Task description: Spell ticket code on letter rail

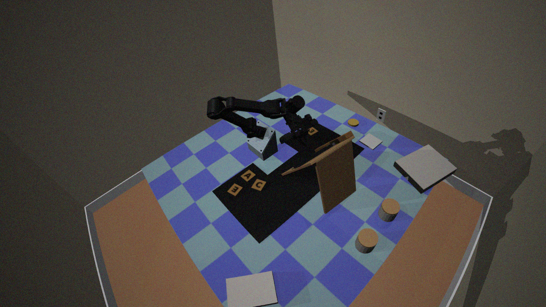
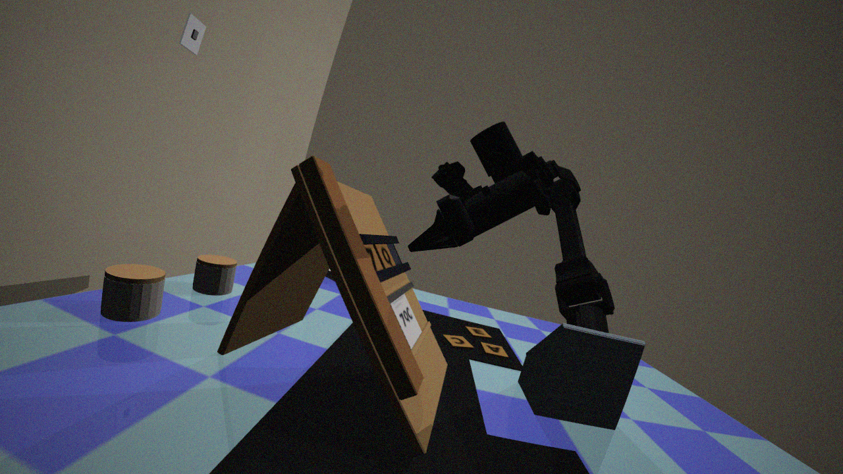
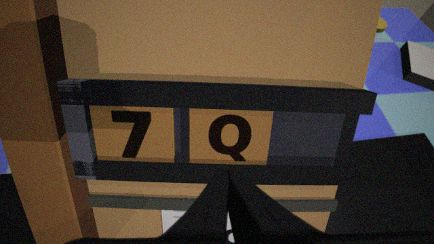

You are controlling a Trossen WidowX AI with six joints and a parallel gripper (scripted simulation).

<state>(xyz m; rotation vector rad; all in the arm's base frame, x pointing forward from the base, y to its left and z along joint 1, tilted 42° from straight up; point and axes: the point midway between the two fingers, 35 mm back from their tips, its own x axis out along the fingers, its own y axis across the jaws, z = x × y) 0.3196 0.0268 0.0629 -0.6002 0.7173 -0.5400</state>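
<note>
Now: gripper tip 3 cm short of the q tile, 2 cm above it and 1 cm to the left of it. Round my gripper tip: white ticket 10 cm below, 2 cm behind, 1 cm to the left; then black mat 20 cm below, 13 cm behind; then small white plate 43 cm to the left, 20 cm below, 15 cm ahead.
</note>
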